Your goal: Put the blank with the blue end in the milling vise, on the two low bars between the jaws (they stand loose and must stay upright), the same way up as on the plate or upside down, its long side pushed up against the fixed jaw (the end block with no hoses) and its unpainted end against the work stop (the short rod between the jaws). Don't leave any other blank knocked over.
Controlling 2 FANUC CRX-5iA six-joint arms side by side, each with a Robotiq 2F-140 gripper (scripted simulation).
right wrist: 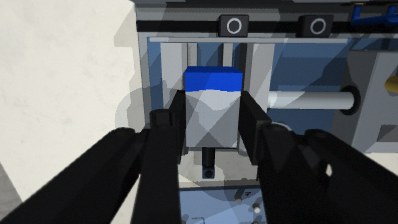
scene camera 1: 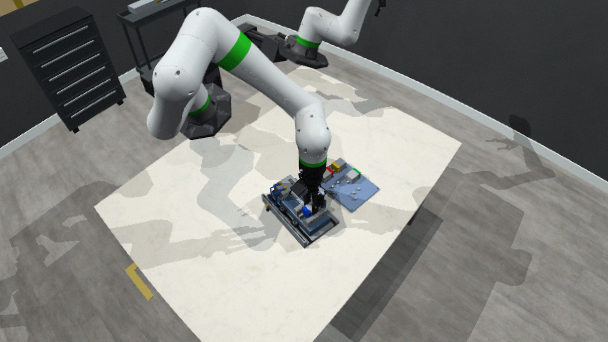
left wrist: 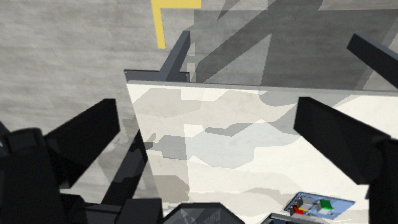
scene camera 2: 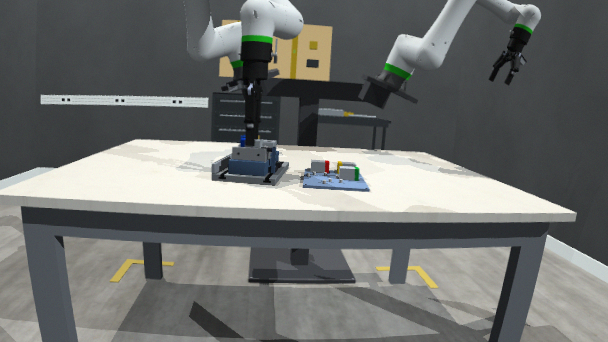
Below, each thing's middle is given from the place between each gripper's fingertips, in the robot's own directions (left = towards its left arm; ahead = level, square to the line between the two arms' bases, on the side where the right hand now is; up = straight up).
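Labels:
My right gripper [scene camera 2: 251, 144] is 3 cm above the blue-ended blank [right wrist: 212, 93]. Counting from my right hand, I find the moving jaw [right wrist: 255, 61] 4 cm behind, 1 cm to the left and 6 cm below, while the piston rod [right wrist: 277, 99] is 9 cm behind it, 1 cm to the left and likewise 6 cm below. The fixed jaw [right wrist: 174, 55] is 3 cm ahead of my right hand and 6 cm below it.
From my left hand the blue plate [scene camera 1: 343, 194] is 87 cm to the right, 57 cm ahead and 41 cm below. The moving jaw is 112 cm to the right of my left hand, 55 cm ahead of it and 34 cm below it, and the piston rod, counted from that same left hand, is 111 cm to the right, 50 cm ahead and 34 cm below. As for the blue-ended blank, it is 113 cm to the right of my left hand, 59 cm ahead of it and 32 cm below it.

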